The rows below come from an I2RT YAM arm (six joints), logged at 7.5 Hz.
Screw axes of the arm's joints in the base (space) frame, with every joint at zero. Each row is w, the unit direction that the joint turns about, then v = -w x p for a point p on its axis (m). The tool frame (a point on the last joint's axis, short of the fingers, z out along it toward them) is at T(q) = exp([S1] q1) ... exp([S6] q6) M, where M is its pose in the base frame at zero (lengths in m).
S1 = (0, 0, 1, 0, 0, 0)
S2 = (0, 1, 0, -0.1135, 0, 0.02)
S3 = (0, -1, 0, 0.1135, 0, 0.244)
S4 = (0, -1, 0, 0.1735, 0, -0.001)
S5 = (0, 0, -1, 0, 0.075, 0)
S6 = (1, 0, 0, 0, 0.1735, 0)
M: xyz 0.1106 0 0.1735 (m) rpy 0 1.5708 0 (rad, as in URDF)
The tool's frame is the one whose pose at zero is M.
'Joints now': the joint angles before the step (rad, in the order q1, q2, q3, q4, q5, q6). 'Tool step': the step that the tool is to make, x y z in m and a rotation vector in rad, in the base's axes. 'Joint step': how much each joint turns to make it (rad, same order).
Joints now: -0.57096 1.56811 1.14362 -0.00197 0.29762 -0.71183
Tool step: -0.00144 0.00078 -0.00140 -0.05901 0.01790 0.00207
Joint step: 0.00185 -0.00731 -0.02701 0.05391 0.02342 -0.05724
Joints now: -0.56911 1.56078 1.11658 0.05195 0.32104 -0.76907
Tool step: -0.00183 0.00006 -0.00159 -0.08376 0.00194 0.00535
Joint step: -0.00078 -0.00759 -0.04183 0.10155 0.01939 -0.07314
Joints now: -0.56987 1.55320 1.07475 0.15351 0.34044 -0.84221
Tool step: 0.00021 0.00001 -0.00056 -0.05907 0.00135 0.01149
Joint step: 0.00077 0.00033 -0.02265 0.07205 0.00470 -0.05456
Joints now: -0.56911 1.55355 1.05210 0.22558 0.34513 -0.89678
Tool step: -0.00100 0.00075 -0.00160 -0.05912 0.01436 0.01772
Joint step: 0.00002 -0.00284 -0.02704 0.06550 -0.00261 -0.06389
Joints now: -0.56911 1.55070 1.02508 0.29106 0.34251 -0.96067
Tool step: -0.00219 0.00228 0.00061 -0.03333 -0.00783 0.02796
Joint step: -0.00002 -0.01236 -0.02432 0.04662 -0.02218 -0.03101
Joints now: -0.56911 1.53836 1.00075 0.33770 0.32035 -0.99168
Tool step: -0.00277 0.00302 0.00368 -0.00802 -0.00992 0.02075
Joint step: 0.00115 -0.01972 -0.00969 0.00430 -0.01896 -0.00540
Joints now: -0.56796 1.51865 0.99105 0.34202 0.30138 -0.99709
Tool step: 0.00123 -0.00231 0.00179 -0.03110 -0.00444 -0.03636
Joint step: 0.00019 0.00983 0.00490 0.03113 0.04010 -0.01813
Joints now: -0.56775 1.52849 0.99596 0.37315 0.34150 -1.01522
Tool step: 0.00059 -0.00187 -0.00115 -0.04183 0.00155 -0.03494
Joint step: 0.00020 0.01136 -0.00863 0.05281 0.03992 -0.03285
